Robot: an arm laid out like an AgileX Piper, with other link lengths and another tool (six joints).
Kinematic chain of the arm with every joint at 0, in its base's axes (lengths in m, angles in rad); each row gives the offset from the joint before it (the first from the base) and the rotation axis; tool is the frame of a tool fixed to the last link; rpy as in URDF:
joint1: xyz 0 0 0.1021 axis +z
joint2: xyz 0 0 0 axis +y
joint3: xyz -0.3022 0 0.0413 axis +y
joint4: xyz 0.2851 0 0.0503 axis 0.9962 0 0.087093
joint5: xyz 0 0 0 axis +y
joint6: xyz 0.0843 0 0.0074 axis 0.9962 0 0.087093
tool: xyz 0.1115 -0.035 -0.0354 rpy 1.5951 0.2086 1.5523
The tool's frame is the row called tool.
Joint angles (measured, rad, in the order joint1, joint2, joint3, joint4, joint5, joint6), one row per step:
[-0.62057 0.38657 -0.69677 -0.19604 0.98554 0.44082]
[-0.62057 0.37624 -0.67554 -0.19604 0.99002 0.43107]
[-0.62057 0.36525 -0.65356 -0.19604 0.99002 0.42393]
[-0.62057 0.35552 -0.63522 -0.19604 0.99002 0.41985]
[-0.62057 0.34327 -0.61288 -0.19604 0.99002 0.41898]
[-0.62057 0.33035 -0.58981 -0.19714 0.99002 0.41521]
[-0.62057 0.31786 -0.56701 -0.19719 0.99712 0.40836]
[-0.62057 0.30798 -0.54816 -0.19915 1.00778 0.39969]
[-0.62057 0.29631 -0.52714 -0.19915 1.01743 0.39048]
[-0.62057 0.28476 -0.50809 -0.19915 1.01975 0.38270]
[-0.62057 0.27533 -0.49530 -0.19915 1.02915 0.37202]
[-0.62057 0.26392 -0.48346 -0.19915 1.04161 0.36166]
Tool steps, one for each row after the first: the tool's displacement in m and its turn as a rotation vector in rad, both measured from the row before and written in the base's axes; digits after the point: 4 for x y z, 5 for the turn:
[-0.0023 0.0009 -0.0073 0.00357 0.01820 0.00452]
[-0.0017 0.0007 -0.0070 0.00234 0.01327 0.00398]
[-0.0014 0.0008 -0.0058 0.00271 0.00946 0.00231]
[-0.0017 0.0011 -0.0071 0.00538 0.00873 0.00050]
[-0.0019 0.0009 -0.0072 0.00297 0.01111 0.00181]
[-0.0028 0.0015 -0.0080 0.00664 0.01787 0.00272]
[-0.0033 0.0012 -0.0071 0.00569 0.02157 0.00263]
[-0.0031 0.0015 -0.0076 0.00659 0.02031 0.00390]
[-0.0020 0.0009 -0.0061 0.00177 0.01236 0.00448]
[-0.0027 0.0011 -0.0047 0.00231 0.01602 0.00506]
[-0.0032 0.0015 -0.0045 0.00274 0.01575 0.00438]

